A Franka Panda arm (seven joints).
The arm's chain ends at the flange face. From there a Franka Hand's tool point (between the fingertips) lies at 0.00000 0.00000 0.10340 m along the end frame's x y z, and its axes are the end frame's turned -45 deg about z.
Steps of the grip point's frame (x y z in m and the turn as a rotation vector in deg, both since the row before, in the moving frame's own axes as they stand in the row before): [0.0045 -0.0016 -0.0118 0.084 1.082 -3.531]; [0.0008 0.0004 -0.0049 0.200 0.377 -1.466]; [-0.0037 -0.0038 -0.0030 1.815 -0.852 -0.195]
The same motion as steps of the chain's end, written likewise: [0.0008 -0.0028 -0.0118 0.824 0.706 -3.531]; [0.0006 0.0005 -0.0049 0.408 0.125 -1.466]; [-0.0019 0.0012 -0.0029 0.681 -1.886 -0.195]
